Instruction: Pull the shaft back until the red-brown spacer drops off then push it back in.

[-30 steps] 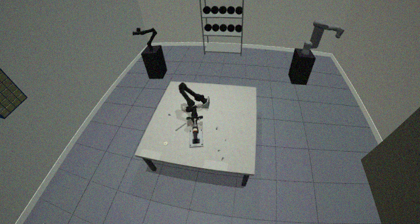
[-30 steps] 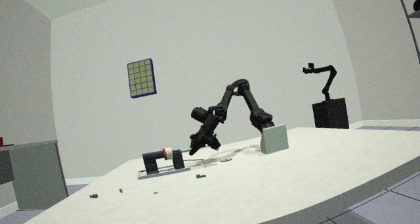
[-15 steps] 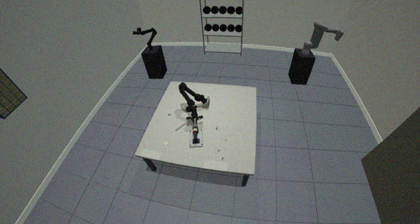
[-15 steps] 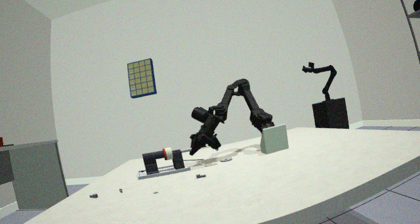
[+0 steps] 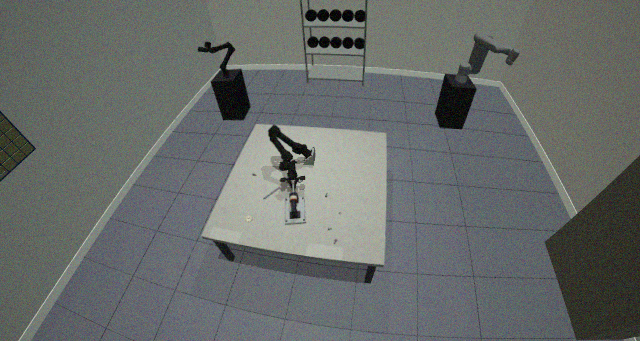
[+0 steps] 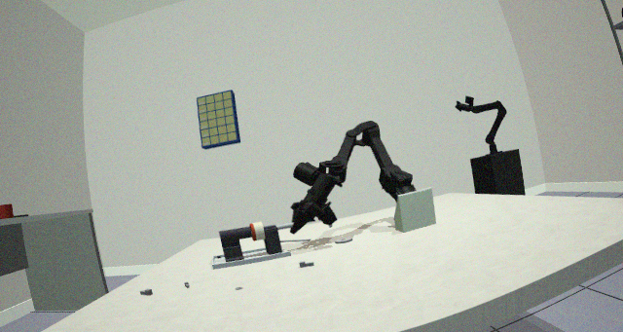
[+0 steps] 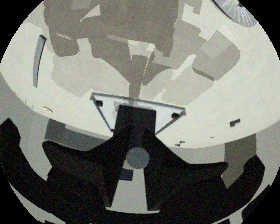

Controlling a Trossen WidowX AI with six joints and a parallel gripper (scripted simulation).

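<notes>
The thin grey shaft lies 60 mm ahead of my gripper tip, 10 mm to the left of it and 30 mm above it. The rest, counted from my gripper tip: red-brown spacer 110 mm ahead, 20 mm to the left, 20 mm above.
</notes>
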